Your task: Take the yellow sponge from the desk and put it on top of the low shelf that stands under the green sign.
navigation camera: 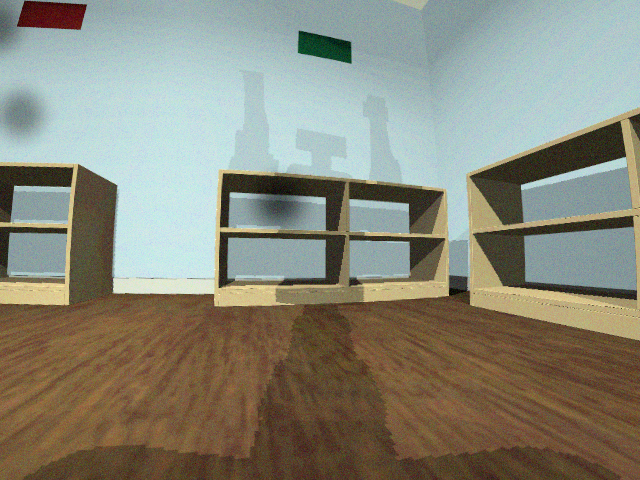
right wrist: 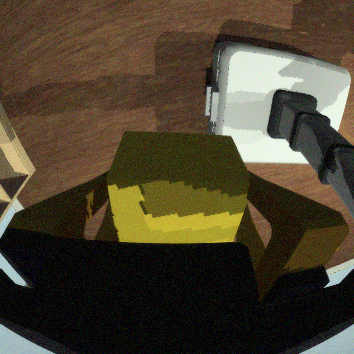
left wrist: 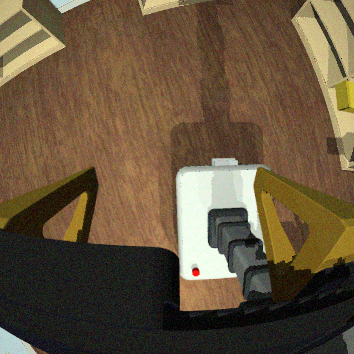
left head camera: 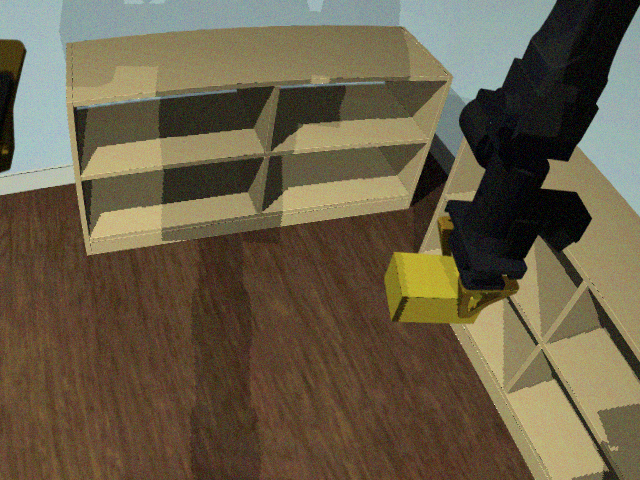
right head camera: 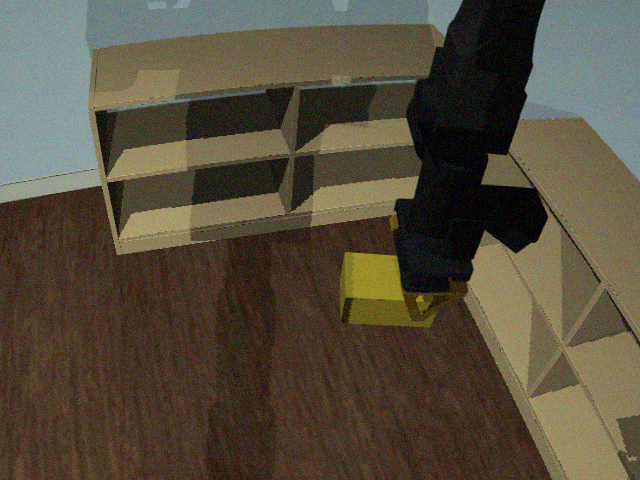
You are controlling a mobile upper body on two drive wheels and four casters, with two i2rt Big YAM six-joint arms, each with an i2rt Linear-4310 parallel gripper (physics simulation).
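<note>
The yellow sponge is a thick block held in the air between the fingers of my right gripper. The low shelf is pale wood with four open compartments. It stands against the far wall, and its top bears no object. The green sign hangs above it. In the left head camera view, the sponge appears to the right of and below this shelf, apart from it. My left gripper is open and empty; part of it shows at the left edge of the left head camera view.
A second wooden shelf stands at right, close to my right arm. Another shelf stands at left, near a red sign. My white base is below the arms. Brown wooden floor lies before the shelves.
</note>
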